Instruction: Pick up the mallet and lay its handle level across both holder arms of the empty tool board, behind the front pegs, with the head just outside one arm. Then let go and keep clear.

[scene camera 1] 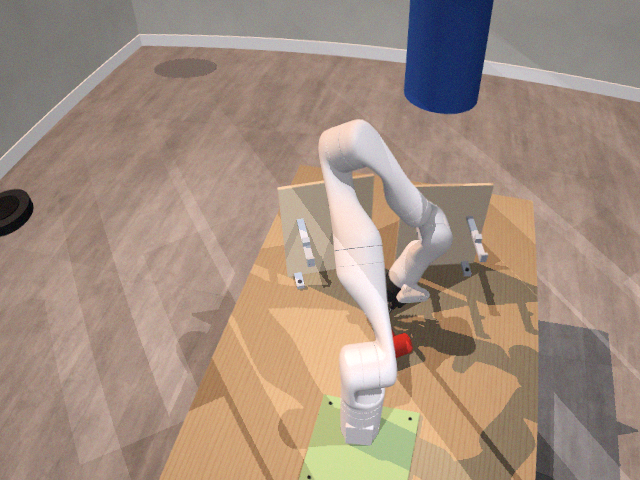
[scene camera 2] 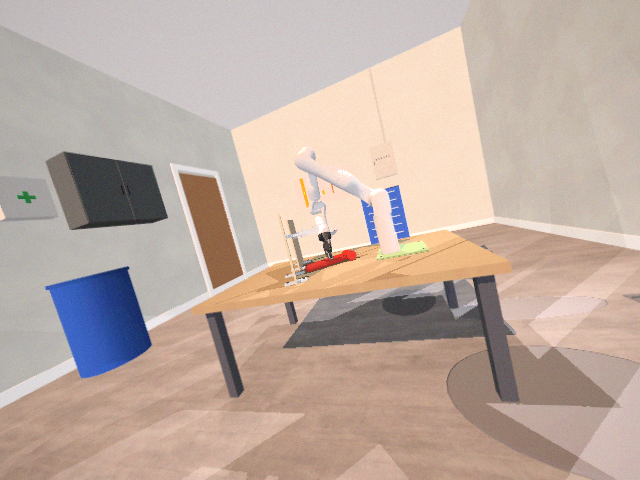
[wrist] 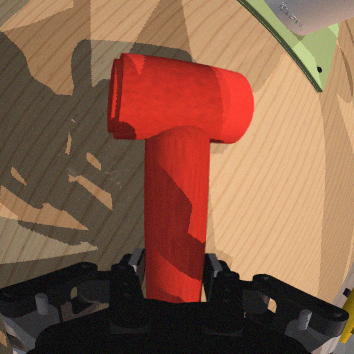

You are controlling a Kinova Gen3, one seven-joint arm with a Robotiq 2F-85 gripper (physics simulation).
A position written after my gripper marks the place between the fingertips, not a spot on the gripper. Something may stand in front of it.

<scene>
My gripper (wrist: 173,263) grips a red mallet (wrist: 178,107), which still rests on the table. I also see a tool board (scene camera 1: 465,205).
</scene>
